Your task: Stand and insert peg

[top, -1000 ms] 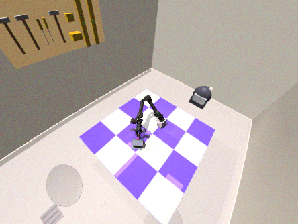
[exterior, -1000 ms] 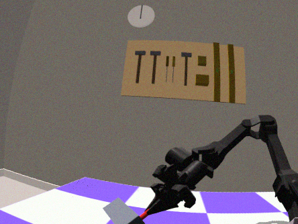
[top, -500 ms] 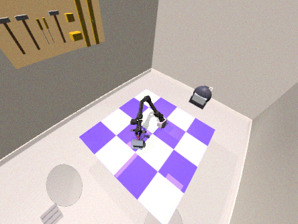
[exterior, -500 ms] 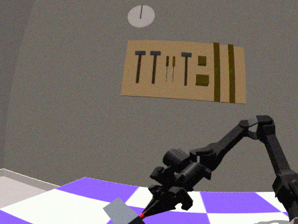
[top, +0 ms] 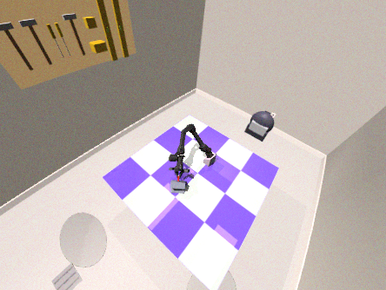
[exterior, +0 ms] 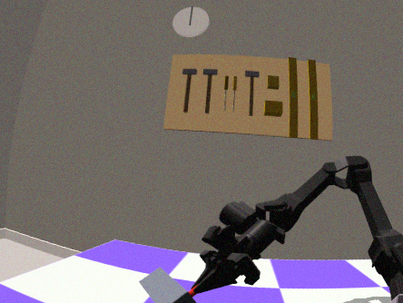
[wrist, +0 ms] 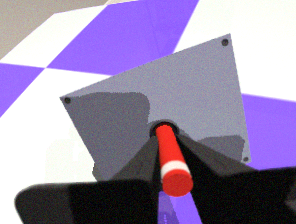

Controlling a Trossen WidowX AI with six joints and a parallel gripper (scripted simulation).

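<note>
Right now the red peg is 10 mm to the right of my gripper tip, 10 mm behind it and 10 mm above it. From my gripper tip the other things lie so: grey sloped panel: 30 mm below, 30 mm ahead, 20 mm to the left.
</note>
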